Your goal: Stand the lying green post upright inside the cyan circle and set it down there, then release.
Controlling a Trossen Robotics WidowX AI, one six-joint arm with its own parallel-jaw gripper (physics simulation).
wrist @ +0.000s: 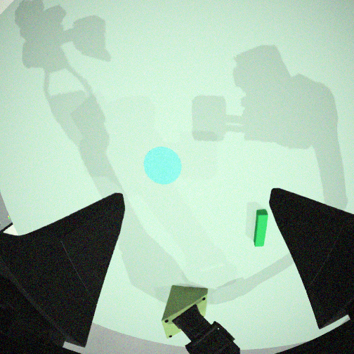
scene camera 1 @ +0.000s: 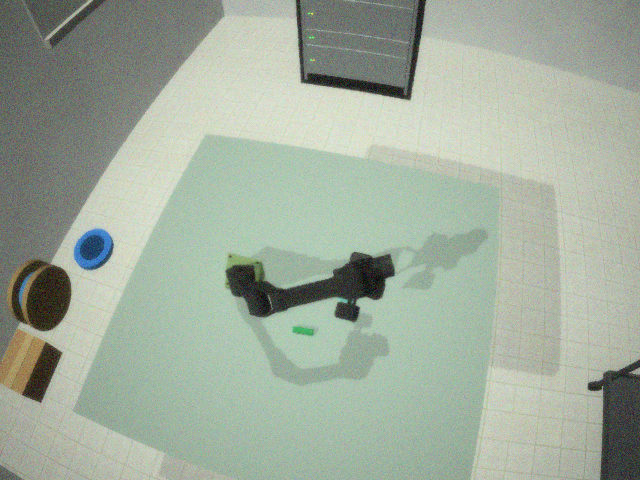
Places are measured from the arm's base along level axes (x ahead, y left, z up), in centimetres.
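Pixels of known places: arm's base at its link origin: (scene camera 1: 245, 274).
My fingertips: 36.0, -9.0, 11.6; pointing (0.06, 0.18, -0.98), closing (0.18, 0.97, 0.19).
For each thing: its top centre in the pictures, then the offset to it from my fingertips, as dx, dy, dz. "pt": a spot on its surface instead. Level surfaces: height alone.
- green post at its top centre: (scene camera 1: 302, 330) -15.1, -6.6, -15.6
- circle at a spot on its surface: (scene camera 1: 342, 300) pt -3.7, +5.7, -17.2
- mat at its surface level: dz -17.3
The green post (scene camera 1: 302, 330) (wrist: 260, 228) lies on its side on the pale green mat. In the wrist view it is at the lower right, beside the inner edge of the right finger in the picture. The cyan circle (wrist: 162, 165) is flat on the mat near the middle of the wrist view; in the scene view a sliver of the circle (scene camera 1: 342, 300) shows beside the arm. My gripper (wrist: 199, 198) is open and empty, high above the mat. Its fingertips cannot be made out in the scene view. The post and circle are apart.
The arm's yellow-green base (scene camera 1: 234, 258) (wrist: 186, 299) stands on the mat (scene camera 1: 413, 413). A blue ring-shaped object (scene camera 1: 108, 249), a brown round object (scene camera 1: 49, 298) and a wooden block (scene camera 1: 24, 359) are at the left. A server rack (scene camera 1: 356, 85) stands at the back. Arm shadows cross the mat.
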